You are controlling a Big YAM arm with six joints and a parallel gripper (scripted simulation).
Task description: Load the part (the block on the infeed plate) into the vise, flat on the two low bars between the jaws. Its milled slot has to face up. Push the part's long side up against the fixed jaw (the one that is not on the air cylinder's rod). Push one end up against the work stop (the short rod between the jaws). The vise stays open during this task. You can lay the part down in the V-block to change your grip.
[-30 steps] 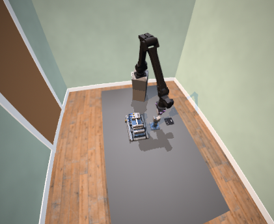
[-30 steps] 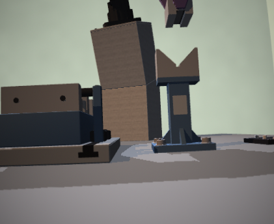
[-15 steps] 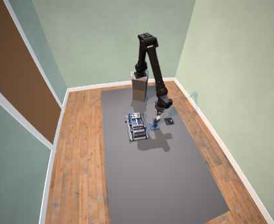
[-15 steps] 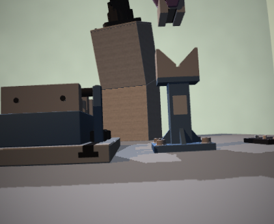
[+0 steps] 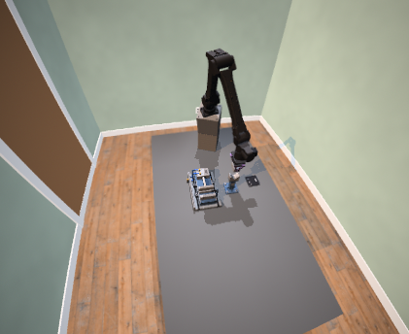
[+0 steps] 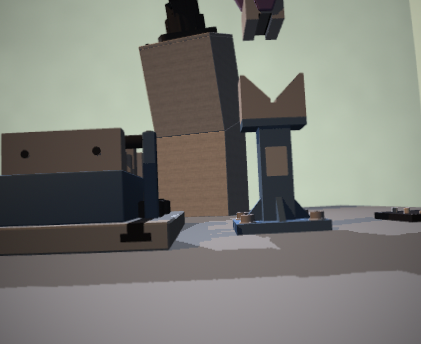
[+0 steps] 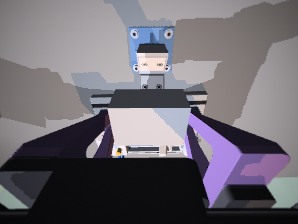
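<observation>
My hand is 10 mm above the part. From my hand the other things lie so: dark work stop rod (30 mm ahead, 150 mm to the right, 140 mm below); moving jaw (10 mm behind, 190 mm to the right, 160 mm below); air cylinder rod (60 mm behind, 180 mm to the right, 160 mm below).
</observation>
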